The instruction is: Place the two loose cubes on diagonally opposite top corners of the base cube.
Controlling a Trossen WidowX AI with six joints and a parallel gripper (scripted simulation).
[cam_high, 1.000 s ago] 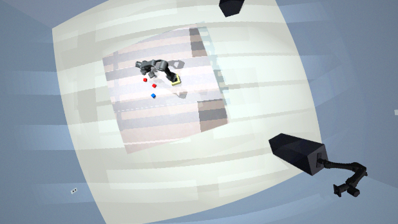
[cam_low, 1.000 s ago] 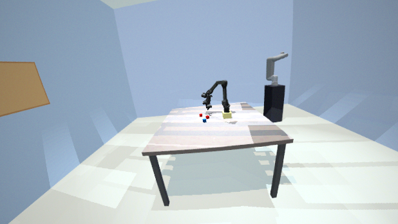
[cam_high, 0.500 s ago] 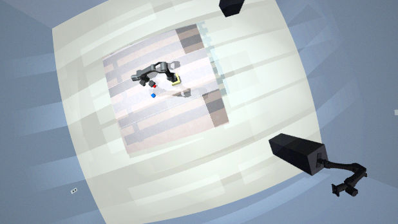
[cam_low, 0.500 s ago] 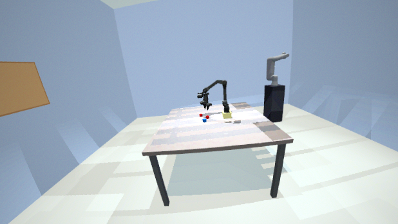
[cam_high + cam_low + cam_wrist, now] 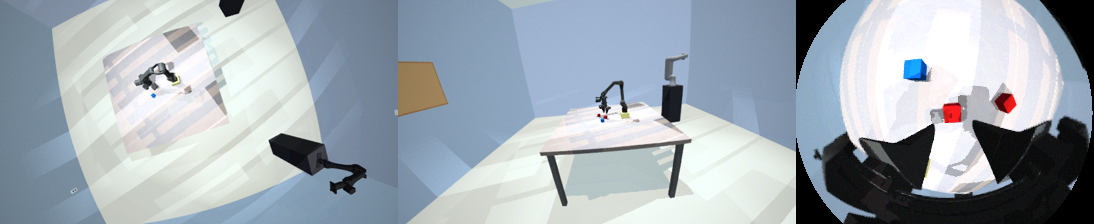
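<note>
My gripper tip is now 50 mm short of the blue base cube, 100 mm to the right of it and 50 mm above it. From my gripper tip the other things lie so: red cube 80 mm ahead, 110 mm to the right, 50 mm below.
</note>
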